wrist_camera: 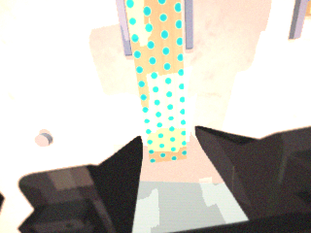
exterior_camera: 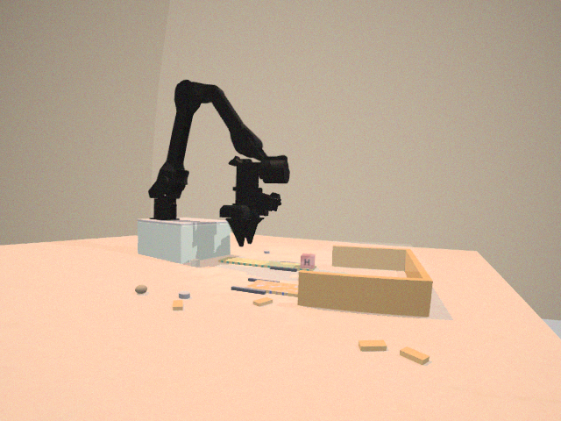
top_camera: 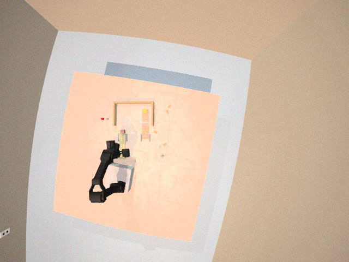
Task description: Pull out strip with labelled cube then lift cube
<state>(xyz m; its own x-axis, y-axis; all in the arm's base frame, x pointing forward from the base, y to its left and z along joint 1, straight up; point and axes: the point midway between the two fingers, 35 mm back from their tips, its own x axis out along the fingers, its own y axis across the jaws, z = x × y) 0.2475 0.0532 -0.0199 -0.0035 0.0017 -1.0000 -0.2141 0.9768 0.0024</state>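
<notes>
The cyan-dotted strip is 60 mm ahead of my gripper tip, 40 mm below it and 10 mm to the left of it. Also, from my gripper tip: red object (240 mm ahead, 210 mm to the left, 30 mm below).
</notes>
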